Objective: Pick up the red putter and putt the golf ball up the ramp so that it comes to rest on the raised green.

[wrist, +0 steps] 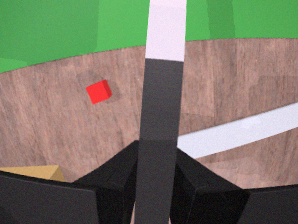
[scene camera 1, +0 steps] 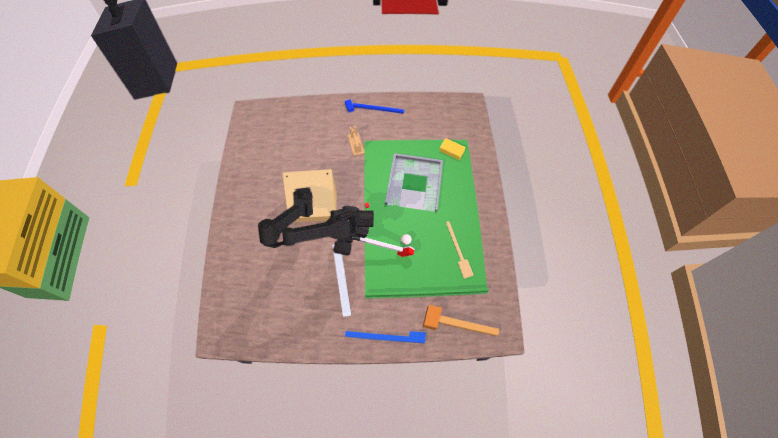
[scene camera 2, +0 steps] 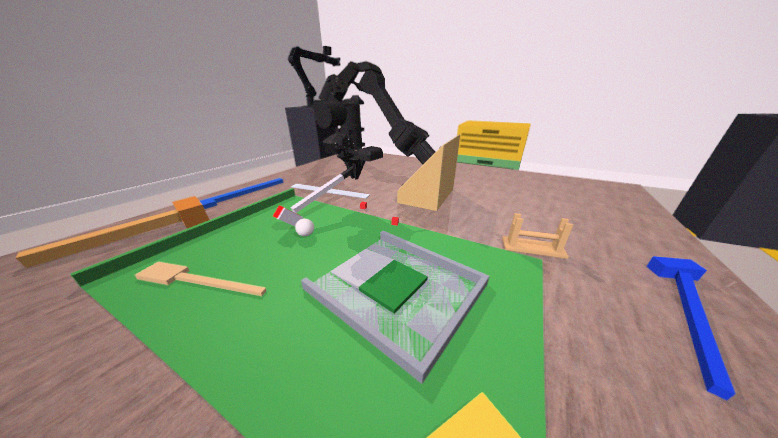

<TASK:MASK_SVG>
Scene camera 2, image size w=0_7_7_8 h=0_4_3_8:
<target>my gripper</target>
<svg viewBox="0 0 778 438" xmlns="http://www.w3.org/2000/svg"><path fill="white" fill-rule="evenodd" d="M342 125L340 128L336 128L334 135L323 141L325 152L337 155L338 158L344 161L347 169L353 166L354 173L350 176L352 179L355 178L357 180L365 162L383 158L383 150L380 147L365 147L365 143L362 142L362 132L365 130L361 127L361 124Z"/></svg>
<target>orange mallet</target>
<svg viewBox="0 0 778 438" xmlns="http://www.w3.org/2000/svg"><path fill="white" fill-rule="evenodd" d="M209 218L202 203L194 196L172 202L177 210L90 232L87 235L31 248L17 254L16 259L28 268L60 259L63 256L123 240L123 238L183 221L186 228L190 228L209 221Z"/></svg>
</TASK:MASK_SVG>
